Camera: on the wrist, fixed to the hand. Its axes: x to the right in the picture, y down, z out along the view.
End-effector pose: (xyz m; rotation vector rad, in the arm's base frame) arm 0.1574 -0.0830 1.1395 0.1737 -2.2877 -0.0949
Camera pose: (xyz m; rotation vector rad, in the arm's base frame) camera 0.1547 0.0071 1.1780 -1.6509 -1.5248 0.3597
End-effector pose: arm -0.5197 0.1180 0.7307 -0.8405 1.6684 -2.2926
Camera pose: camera -0.5616 0.0956 0.6449 0.6934 1.6975 -0.9777
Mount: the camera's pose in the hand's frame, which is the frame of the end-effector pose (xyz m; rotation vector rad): 0.0162 0.0941 -0.0223 -0.3280 0.2626 1.6089
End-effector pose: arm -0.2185 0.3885 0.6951 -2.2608 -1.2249 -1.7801
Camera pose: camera -0.1819 0.3221 0.7574 -1.8159 0.8713 -1.3453
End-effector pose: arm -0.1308 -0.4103 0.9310 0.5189 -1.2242 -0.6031
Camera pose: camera -0.0920 -0.3510 0.9988 -0.6792 -0.8994 0.6293
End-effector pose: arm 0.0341 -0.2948 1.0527 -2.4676 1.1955 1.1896
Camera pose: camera -0.0142 -0.3774 1.0741 0.8276 -2.0459 -0.7189
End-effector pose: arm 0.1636 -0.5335 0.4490 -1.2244 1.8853 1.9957
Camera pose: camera 0.1067 -0.5795 0.5143 -0.2035 -1.4696 -1.2692
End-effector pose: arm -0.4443 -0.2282 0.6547 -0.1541 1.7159 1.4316
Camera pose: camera -0.5212 -0.2093 0.7125 -0.8927 -1.3251 -2.2065
